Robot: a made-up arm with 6 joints. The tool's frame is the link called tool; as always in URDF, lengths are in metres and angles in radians.
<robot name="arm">
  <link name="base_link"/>
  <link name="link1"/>
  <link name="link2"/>
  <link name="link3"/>
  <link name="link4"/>
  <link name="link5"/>
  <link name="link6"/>
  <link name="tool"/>
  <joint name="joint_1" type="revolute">
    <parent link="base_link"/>
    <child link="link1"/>
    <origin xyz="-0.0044 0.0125 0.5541"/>
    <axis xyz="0 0 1"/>
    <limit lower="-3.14" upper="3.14"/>
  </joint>
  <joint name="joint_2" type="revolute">
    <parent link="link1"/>
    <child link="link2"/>
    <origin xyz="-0.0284 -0.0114 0.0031" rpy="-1.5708 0 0"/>
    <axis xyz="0 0 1"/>
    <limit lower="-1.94" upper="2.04"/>
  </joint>
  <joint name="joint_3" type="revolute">
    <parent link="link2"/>
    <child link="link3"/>
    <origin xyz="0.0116 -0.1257 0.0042"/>
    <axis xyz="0 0 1"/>
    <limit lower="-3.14" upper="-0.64"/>
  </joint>
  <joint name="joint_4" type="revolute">
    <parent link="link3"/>
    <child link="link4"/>
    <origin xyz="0.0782 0.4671 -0.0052" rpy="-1.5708 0 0"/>
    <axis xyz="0 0 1"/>
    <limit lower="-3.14" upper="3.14"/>
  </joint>
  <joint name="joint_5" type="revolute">
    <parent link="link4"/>
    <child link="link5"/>
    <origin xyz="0.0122 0.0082 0.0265" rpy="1.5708 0 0"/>
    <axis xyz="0 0 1"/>
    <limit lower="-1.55" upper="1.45"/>
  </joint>
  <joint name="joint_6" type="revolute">
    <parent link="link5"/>
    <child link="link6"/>
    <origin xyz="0.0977 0.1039 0.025" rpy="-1.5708 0 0"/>
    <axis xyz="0 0 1"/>
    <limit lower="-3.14" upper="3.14"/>
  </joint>
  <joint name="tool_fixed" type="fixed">
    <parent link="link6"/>
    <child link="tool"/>
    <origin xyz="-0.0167 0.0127 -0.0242" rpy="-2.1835 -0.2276 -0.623"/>
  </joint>
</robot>
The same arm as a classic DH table. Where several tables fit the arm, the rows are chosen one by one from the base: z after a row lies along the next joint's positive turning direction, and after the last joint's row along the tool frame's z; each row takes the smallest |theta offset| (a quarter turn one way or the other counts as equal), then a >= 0, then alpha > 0; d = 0 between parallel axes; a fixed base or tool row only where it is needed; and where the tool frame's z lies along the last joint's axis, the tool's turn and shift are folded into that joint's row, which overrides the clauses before.
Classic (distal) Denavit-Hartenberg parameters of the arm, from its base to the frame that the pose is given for. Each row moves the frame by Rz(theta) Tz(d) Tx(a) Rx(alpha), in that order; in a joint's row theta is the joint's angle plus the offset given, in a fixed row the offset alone. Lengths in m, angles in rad.
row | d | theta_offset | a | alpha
base (fixed) | 0.0000 | -1.2323 | -0.0133 | 0.0000
joint_1 | 0.5572 | 1.2323 | -0.0284 | -1.5708
joint_2 | 0.0000 | -1.4788 | 0.1262 | 0.0000
joint_3 | -0.0124 | 1.4788 | 0.0782 | -1.5708
joint_4 | 0.4936 | 0.0000 | 0.0122 | 1.5708
joint_5 | 0.0168 | 0.0000 | 0.0977 | -1.5708
joint_6 | 0.0779 | -0.7803 | -0.0208 | -2.1655
tool (fixed) | -0.0033 | -0.2759 | 0.0000 | 0.0000
Joint limits (rad, base to tool): -3.1400..3.1400 -1.9400..2.0400 -3.1400..-0.6400 -3.1400..3.1400 -1.5500..1.4500 -3.1400..3.1400

